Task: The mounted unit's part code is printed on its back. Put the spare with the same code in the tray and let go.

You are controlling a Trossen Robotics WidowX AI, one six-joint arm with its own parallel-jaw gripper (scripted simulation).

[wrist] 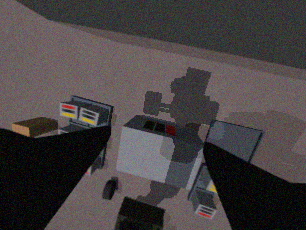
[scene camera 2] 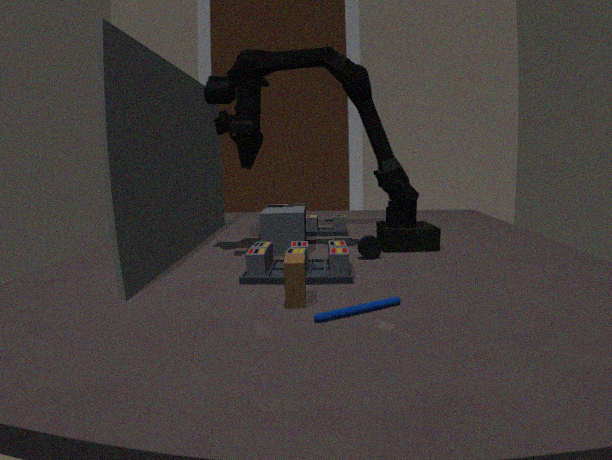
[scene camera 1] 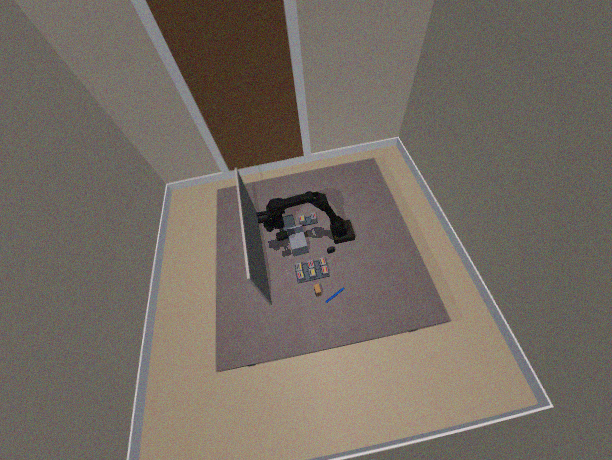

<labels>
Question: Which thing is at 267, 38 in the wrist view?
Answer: A tall dark panel.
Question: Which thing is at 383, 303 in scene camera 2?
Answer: A blue stick.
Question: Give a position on a mounted unit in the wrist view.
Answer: At 168, 153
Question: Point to a tall dark panel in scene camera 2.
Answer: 161, 156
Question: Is my gripper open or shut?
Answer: Open.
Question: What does my gripper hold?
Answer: Nothing.
</labels>
